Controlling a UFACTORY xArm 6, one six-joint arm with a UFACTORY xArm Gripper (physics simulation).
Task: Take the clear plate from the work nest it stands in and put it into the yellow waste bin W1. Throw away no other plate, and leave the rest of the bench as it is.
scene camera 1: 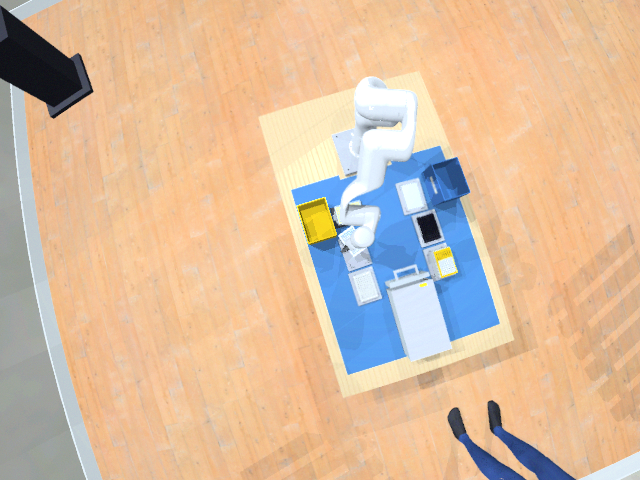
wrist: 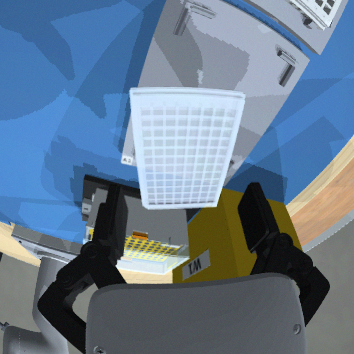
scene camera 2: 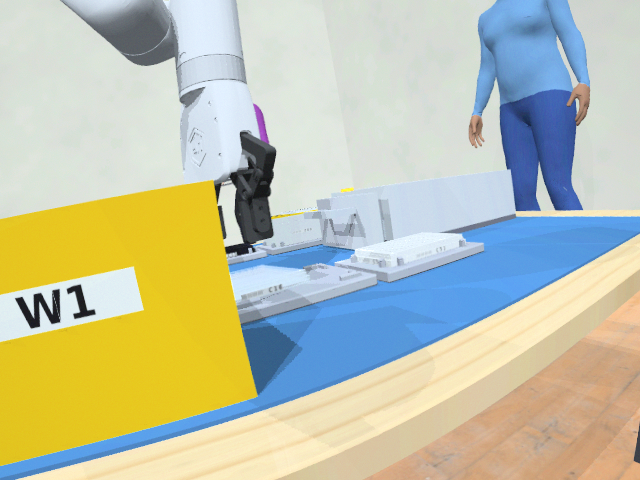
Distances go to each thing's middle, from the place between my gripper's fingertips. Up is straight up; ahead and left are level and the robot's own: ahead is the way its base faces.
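Labels:
Counted from my hand, the grey machine [scene camera 2: 450,205] stands 10 cm to the left, 41 cm ahead and 2 cm below. As for the yellow-and-white box [scene camera 2: 290,227], I see that it is 28 cm ahead of my hand, 32 cm to the left of it and 3 cm below it.

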